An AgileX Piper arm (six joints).
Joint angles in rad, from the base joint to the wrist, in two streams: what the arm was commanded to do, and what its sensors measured. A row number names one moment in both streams.
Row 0, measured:
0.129 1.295 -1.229 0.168 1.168 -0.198
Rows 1 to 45, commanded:
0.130 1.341 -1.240 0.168 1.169 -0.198
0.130 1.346 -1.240 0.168 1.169 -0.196
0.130 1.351 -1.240 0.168 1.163 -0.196
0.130 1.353 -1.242 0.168 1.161 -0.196
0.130 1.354 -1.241 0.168 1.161 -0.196
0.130 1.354 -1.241 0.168 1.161 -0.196
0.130 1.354 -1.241 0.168 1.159 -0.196
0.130 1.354 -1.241 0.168 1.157 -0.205
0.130 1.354 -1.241 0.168 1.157 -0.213
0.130 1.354 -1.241 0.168 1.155 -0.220
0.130 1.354 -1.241 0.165 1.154 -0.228
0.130 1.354 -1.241 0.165 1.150 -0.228
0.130 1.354 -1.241 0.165 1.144 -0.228
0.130 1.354 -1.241 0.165 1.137 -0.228
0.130 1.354 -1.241 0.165 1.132 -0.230
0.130 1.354 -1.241 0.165 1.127 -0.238
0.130 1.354 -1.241 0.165 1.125 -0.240
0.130 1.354 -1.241 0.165 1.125 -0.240
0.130 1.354 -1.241 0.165 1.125 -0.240
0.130 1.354 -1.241 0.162 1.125 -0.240
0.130 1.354 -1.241 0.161 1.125 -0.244
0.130 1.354 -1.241 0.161 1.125 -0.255
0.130 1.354 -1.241 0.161 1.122 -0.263
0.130 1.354 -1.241 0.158 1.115 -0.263
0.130 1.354 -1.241 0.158 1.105 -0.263
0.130 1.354 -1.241 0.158 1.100 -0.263
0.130 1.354 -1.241 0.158 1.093 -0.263
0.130 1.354 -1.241 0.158 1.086 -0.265
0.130 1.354 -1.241 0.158 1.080 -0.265
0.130 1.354 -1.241 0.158 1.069 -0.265
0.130 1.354 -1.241 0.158 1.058 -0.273
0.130 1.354 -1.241 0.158 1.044 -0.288
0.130 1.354 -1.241 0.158 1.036 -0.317
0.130 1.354 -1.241 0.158 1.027 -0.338
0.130 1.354 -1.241 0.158 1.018 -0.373
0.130 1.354 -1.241 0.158 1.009 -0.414
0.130 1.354 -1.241 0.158 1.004 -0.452
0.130 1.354 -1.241 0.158 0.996 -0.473
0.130 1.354 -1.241 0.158 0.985 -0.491
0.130 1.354 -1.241 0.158 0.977 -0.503
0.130 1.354 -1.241 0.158 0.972 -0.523
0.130 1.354 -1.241 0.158 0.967 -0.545
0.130 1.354 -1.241 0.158 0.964 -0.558
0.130 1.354 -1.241 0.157 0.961 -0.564
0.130 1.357 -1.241 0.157 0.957 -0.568
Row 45, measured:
0.129 1.356 -1.236 0.166 0.985 -0.516
